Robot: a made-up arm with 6 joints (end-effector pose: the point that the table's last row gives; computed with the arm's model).
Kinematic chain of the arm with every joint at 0, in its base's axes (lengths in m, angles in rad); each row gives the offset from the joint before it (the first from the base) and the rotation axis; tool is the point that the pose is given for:
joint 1: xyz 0 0 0.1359 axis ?
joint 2: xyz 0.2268 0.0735 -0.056 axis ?
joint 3: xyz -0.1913 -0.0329 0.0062 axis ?
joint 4: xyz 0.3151 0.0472 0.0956 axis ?
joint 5: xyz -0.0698 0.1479 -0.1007 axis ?
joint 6: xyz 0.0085 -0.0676 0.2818 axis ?
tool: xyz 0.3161 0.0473 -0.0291
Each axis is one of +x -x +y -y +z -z.
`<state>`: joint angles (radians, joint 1 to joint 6).
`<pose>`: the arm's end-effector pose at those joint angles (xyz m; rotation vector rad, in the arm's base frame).
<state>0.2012 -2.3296 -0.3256 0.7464 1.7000 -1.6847</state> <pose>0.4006 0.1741 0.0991 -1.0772 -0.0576 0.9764</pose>
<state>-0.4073 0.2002 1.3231 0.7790 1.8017 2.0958</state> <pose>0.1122 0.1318 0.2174 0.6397 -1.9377 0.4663</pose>
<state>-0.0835 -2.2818 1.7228 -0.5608 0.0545 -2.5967</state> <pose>-0.0811 0.3583 0.0145 1.5552 1.5414 1.1478</pose>
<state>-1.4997 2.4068 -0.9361 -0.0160 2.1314 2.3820</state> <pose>0.4469 -0.1144 0.2557 1.6580 0.5401 -0.6472</pose>
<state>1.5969 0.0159 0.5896 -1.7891 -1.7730 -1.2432</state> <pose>-0.5576 0.4800 -0.1055 -0.5521 0.7752 2.8512</pose>
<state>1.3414 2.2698 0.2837 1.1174 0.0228 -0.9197</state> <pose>0.2079 0.2562 0.4142 -1.5358 -0.5560 -1.1147</pose>
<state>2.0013 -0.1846 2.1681 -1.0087 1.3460 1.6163</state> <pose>-0.5351 0.2768 0.0537 0.8649 -1.7860 1.0638</pose>
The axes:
joint 1: +z
joint 2: -z
joint 3: -x
joint 4: -y
joint 5: -z
joint 6: +x

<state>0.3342 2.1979 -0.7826 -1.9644 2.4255 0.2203</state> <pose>-0.1857 -0.1594 0.3174 0.0342 -2.2658 2.1439</pose>
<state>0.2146 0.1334 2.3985 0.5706 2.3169 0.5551</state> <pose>-0.0232 0.1532 0.0460 -0.2846 -2.2173 0.1182</pose>
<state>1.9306 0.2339 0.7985 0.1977 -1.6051 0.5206</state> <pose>-0.6619 0.1427 -0.1063 1.2432 -0.4045 -2.8358</pose>
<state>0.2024 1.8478 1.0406 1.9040 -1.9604 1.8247</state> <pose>0.3359 0.1580 -0.4181 -0.0815 1.4167 -0.1254</pose>
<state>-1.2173 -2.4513 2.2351 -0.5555 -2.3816 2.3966</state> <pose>0.1527 -0.1503 -0.5532 -0.2470 1.4503 -0.8147</pose>
